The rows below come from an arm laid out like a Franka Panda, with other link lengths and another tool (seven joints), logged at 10 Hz.
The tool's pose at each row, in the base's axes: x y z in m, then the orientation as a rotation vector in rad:
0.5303 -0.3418 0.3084 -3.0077 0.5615 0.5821
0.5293 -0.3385 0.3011 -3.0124 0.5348 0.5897
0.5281 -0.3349 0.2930 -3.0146 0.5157 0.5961
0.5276 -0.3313 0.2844 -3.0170 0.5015 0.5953
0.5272 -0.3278 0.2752 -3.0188 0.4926 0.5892
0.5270 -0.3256 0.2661 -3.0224 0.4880 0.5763
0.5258 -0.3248 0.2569 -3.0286 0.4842 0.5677
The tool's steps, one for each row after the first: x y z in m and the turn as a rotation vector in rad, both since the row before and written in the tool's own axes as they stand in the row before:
0.0007 -0.0030 0.0075 -0.0053 -0.0042 -0.0168
0.0008 -0.0033 0.0083 -0.0032 -0.0038 -0.0120
0.0016 -0.0036 0.0085 -0.0015 0.0007 -0.0091
0.0020 -0.0035 0.0090 0.0003 0.0038 -0.0059
0.0025 -0.0023 0.0087 0.0004 0.0085 -0.0033
0.0020 -0.0007 0.0091 -0.0033 0.0066 -0.0024

